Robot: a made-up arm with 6 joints. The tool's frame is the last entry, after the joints.
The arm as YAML. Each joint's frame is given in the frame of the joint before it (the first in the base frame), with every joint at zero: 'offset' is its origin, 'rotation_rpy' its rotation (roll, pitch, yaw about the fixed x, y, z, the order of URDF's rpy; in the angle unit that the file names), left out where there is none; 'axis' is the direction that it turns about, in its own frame. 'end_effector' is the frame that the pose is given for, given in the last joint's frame.
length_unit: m
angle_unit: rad
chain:
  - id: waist
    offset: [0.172, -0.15, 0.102]
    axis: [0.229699, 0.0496, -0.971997]
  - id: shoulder
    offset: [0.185, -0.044, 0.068]
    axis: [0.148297, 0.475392, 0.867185]
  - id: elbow
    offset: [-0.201, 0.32, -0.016]
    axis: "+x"
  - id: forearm
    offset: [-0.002, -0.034, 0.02]
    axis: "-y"
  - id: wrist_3
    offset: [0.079, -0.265, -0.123]
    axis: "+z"
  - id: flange
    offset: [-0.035, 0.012, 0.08]
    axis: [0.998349, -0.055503, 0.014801]
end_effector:
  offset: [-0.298, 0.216, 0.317]
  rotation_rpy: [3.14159, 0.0, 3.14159]
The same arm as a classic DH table. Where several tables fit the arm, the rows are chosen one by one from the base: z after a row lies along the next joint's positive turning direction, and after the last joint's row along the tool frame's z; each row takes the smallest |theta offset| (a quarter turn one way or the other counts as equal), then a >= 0, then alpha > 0; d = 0 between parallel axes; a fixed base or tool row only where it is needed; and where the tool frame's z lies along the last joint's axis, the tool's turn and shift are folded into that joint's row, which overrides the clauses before.
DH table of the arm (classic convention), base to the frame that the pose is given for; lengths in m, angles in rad. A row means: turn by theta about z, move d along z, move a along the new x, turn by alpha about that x. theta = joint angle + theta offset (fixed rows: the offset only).
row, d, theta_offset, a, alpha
base (fixed), 0.6665, -1.3581, 0.1829, -2.9044
waist, 0.6476, -0.7753, 0.1865, 2.4739
shoulder, 0.2594, -0.97, -0.2883, -1.4219
elbow, -0.224, -1.0693, 0.02, -1.5708
forearm, 0.299, -1.5708, 0.079, -1.5708
wrist_3, -0.0425, 1.5153, 0.01, 1.556
flange, -0.3452, 0, 0.1991, 1.5856
tool (fixed), -0.3216, -1.6263, 0, 0

